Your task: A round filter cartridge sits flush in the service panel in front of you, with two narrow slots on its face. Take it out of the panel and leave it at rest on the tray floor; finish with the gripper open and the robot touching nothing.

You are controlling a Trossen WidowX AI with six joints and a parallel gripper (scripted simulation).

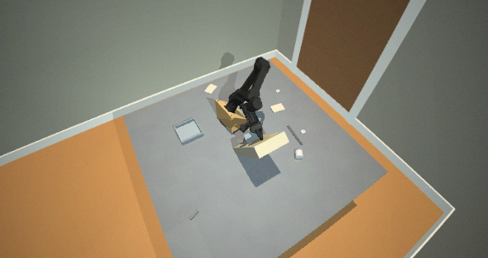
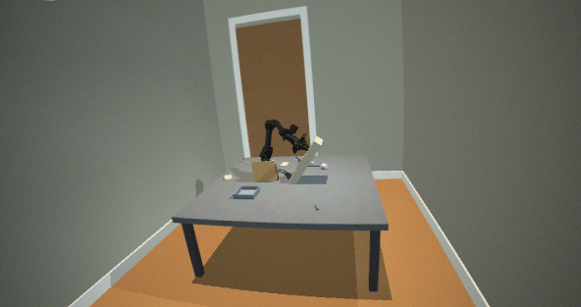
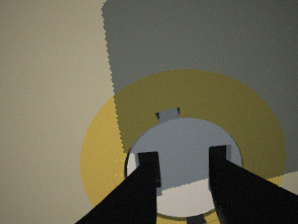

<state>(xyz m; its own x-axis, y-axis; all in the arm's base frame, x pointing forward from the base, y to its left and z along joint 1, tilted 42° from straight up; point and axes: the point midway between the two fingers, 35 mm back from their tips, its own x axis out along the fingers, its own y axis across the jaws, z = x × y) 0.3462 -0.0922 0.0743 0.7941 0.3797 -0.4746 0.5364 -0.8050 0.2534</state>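
Right now my gripper tip is 10 mm short of the filter cartridge and 10 mm above it. Also, from my gripper tip: blue-grey tray (450 mm behind, 260 mm to the right, 230 mm below); cream service panel (40 mm behind, 80 mm below).
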